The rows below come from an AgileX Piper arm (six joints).
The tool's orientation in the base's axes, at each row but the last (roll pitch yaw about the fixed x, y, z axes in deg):
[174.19, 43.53, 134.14]
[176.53, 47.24, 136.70]
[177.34, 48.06, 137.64]
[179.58, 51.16, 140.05]
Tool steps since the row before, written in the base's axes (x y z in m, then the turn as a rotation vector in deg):
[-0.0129, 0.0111, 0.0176, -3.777, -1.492, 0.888]
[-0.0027, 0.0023, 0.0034, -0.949, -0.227, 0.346]
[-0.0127, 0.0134, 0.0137, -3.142, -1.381, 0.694]
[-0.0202, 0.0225, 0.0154, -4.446, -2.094, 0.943]
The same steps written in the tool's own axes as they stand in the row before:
[0.0002, 0.0010, -0.0245, 0.519, -3.556, -2.089]
[-0.0001, 0.0001, -0.0049, 0.109, -0.777, -0.676]
[0.0021, 0.0024, -0.0228, 0.414, -3.065, -1.643]
[0.0068, 0.0045, -0.0329, 0.560, -4.444, -2.231]

